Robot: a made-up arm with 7 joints.
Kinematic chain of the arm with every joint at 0, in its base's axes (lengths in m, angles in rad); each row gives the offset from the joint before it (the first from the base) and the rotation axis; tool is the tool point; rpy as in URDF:
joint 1: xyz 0 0 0.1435 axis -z
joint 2: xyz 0 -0.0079 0.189 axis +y
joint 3: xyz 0 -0.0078 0.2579 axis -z
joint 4: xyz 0 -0.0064 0.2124 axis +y
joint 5: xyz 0 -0.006 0.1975 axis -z
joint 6: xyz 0 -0.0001 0.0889 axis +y
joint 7: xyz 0 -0.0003 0.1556 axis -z
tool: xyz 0 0 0 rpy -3.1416 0 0
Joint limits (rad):
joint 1: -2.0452..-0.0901
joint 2: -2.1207..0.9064
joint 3: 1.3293..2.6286
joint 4: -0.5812..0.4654
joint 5: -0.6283..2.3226
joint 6: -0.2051..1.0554
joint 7: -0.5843..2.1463
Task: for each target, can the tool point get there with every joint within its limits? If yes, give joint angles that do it. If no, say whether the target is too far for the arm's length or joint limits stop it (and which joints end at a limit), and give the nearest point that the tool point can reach.
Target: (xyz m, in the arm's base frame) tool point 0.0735 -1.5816 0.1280
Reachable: no: too far | nearest point 0.0420 -0.9042 0.2156 | short by 0.684 m
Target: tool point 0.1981 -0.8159 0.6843
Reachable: yes | joints -1.8280 -1.1733 1.7911 -0.1180 -0.2435 0.1406 1.7094
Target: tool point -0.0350 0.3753 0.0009
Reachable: no: joint limits stop it (at a limit: joint 1, joint 2, joint 3, joint 4, joint 5, joint 6) | nearest point -0.5436 0.1784 -0.1936 | short by 0.579 m
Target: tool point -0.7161 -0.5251 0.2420
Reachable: yes | joints -0.7747 -1.6104 1.5852 -0.3041 1.7965 0.3039 0.7066
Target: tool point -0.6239 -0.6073 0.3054
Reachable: yes | joints -0.6111 -1.4317 2.2237 0.2501 0.3088 0.6351 1.3047
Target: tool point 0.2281 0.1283 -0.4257
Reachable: no: joint limits stop it (at a limit: joint 1, joint 2, joint 3, joint 4, joint 6) | nearest point 0.3365 -0.3774 -0.2746 | short by 0.539 m
